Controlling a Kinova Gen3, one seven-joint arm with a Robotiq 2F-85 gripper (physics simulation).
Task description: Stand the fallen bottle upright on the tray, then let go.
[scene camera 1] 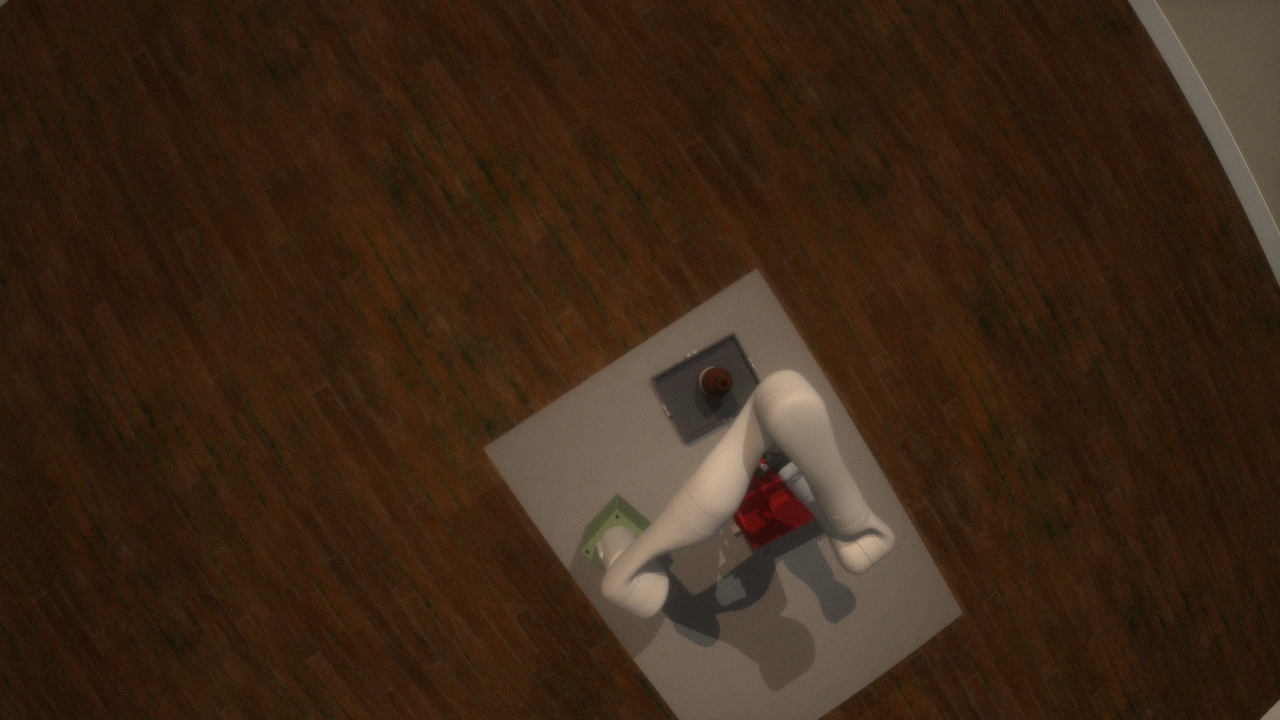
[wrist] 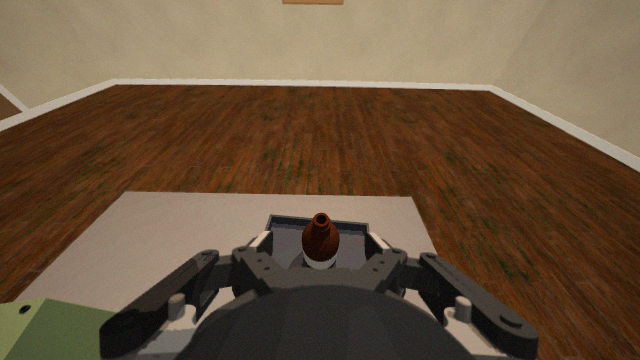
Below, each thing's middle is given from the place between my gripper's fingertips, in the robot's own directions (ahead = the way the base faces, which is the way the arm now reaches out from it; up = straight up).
My hand is 10 mm past the brown bottle (scene camera 1: pixel 714 381), 90 mm to the right of it and 180 mm above it.
